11 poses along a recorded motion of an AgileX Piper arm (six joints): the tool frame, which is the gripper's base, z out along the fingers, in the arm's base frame.
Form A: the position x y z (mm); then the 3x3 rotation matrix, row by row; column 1 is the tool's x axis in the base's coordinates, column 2 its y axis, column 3 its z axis. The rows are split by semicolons.
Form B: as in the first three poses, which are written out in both.
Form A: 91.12 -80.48 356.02; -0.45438 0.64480 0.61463; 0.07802 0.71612 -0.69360; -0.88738 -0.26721 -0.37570
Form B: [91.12 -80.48 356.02 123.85 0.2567 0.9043 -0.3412]
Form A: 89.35 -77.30 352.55; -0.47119 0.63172 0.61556; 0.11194 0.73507 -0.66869; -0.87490 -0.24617 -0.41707
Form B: [89.35 -77.30 352.55 125.21 0.2586 0.9121 -0.3181]
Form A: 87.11 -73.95 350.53; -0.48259 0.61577 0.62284; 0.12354 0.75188 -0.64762; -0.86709 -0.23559 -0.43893
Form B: [87.11 -73.95 350.53 125.79 0.2540 0.9184 -0.3034]
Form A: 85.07 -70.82 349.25; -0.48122 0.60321 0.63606; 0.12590 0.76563 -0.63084; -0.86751 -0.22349 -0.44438
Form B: [85.07 -70.82 349.25 125.45 0.2500 0.9229 -0.2930]
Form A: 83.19 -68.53 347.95; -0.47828 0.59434 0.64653; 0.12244 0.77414 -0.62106; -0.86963 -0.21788 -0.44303
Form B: [83.19 -68.53 347.95 125.00 0.2461 0.9255 -0.2880]
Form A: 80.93 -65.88 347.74; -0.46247 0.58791 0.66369; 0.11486 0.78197 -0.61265; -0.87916 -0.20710 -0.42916
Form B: [80.93 -65.88 347.74 123.70 0.2437 0.9272 -0.2843]
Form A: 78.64 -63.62 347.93; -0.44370 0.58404 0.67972; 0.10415 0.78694 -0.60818; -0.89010 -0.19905 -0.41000
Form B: [78.64 -63.62 347.93 122.23 0.2418 0.9279 -0.2837]
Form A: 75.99 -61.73 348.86; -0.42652 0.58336 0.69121; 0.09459 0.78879 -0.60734; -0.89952 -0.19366 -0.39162
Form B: [75.99 -61.73 348.86 120.98 0.2412 0.9277 -0.2850]
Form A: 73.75 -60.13 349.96; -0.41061 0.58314 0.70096; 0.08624 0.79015 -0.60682; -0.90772 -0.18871 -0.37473
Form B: [73.75 -60.13 349.96 119.84 0.2410 0.9273 -0.2864]
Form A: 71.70 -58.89 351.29; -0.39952 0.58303 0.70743; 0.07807 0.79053 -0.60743; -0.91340 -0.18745 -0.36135
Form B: [71.70 -58.89 351.29 119.02 0.2401 0.9268 -0.2887]
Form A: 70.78 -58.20 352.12; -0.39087 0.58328 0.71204; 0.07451 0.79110 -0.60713; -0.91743 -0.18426 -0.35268
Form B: [70.78 -58.20 352.12 118.44 0.2405 0.9265 -0.2893]
